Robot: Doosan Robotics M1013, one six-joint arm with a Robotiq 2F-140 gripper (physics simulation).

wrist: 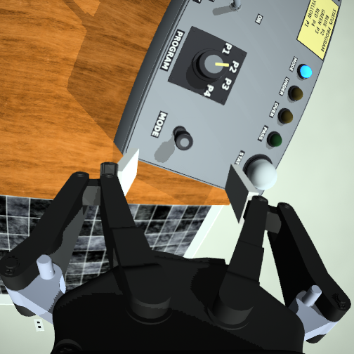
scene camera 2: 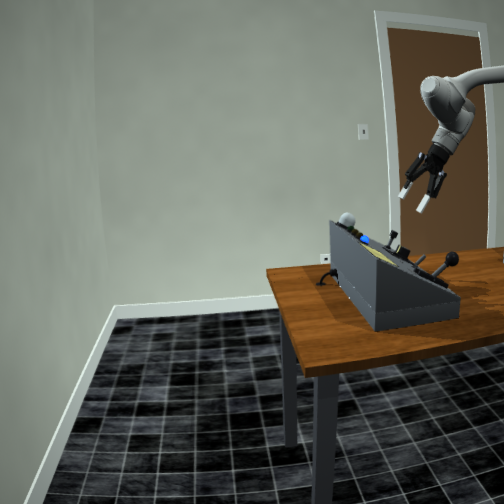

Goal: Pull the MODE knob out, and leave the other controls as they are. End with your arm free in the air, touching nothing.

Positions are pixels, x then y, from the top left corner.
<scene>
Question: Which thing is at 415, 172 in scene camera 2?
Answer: My gripper.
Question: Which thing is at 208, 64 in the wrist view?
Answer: A program dial.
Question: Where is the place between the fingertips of my gripper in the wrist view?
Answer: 182, 169
</scene>
